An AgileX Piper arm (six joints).
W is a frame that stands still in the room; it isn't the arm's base.
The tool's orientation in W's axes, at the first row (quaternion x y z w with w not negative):
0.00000, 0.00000, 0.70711, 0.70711
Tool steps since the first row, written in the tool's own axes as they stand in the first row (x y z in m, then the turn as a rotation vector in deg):
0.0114, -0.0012, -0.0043, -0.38, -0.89, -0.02
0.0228, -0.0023, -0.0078, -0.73, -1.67, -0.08
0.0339, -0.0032, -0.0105, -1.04, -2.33, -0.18
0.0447, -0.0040, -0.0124, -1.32, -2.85, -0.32
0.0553, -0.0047, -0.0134, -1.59, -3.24, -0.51
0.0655, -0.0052, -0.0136, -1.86, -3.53, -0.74
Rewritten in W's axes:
0.0012, 0.0114, -0.0043, 0.89, -0.38, -0.02
0.0023, 0.0228, -0.0078, 1.67, -0.73, -0.08
0.0032, 0.0339, -0.0105, 2.33, -1.04, -0.18
0.0040, 0.0447, -0.0124, 2.85, -1.32, -0.32
0.0047, 0.0553, -0.0134, 3.24, -1.59, -0.51
0.0052, 0.0655, -0.0136, 3.53, -1.86, -0.74

